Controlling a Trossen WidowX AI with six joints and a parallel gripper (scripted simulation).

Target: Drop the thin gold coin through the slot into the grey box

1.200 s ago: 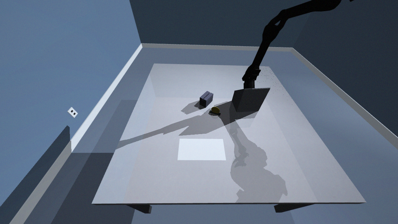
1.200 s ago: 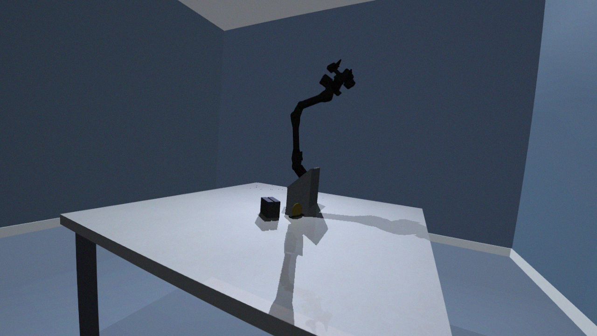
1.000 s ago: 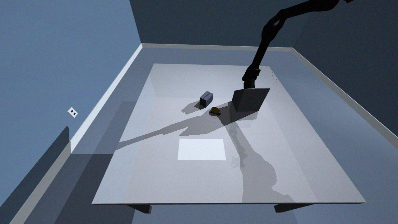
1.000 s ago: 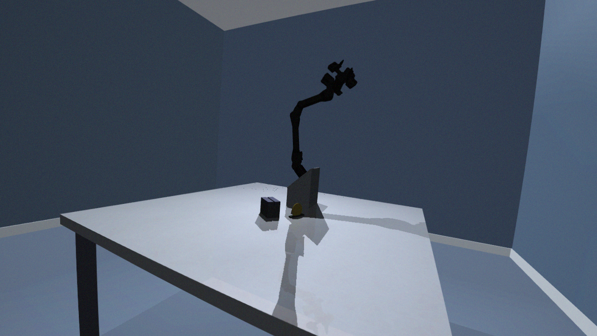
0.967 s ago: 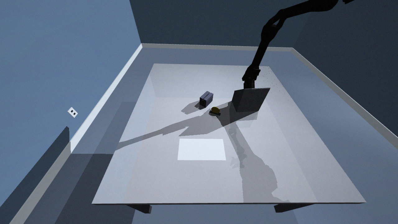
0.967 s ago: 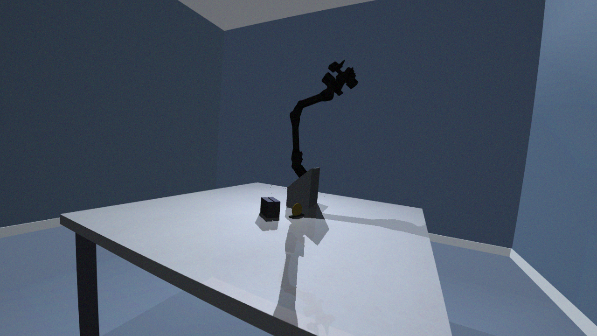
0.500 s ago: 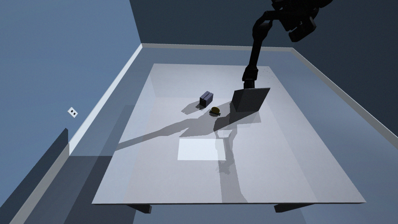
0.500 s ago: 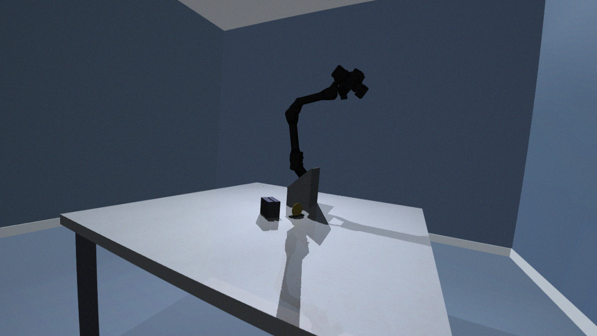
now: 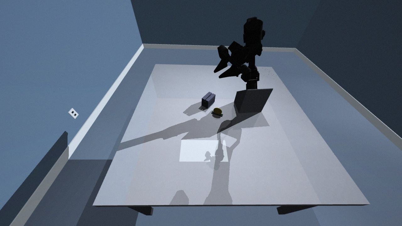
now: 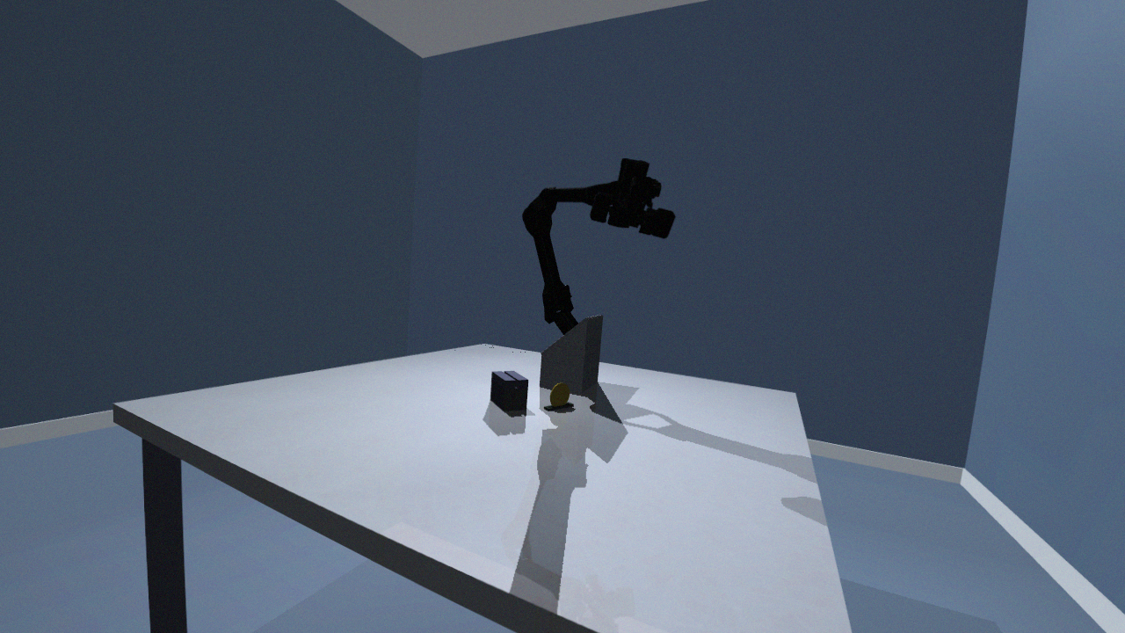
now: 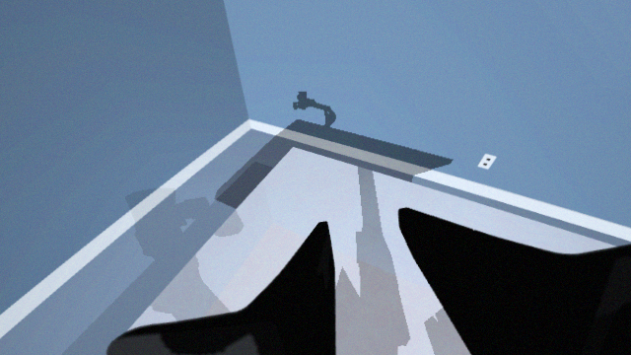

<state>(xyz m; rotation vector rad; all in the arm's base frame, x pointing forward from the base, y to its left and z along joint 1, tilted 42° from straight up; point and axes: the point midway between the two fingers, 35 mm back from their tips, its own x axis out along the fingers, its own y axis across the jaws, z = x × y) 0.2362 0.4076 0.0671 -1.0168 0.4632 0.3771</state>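
Now: gripper tip 41 cm above the gold coin, 19 cm to the left of it and 7 cm past it.
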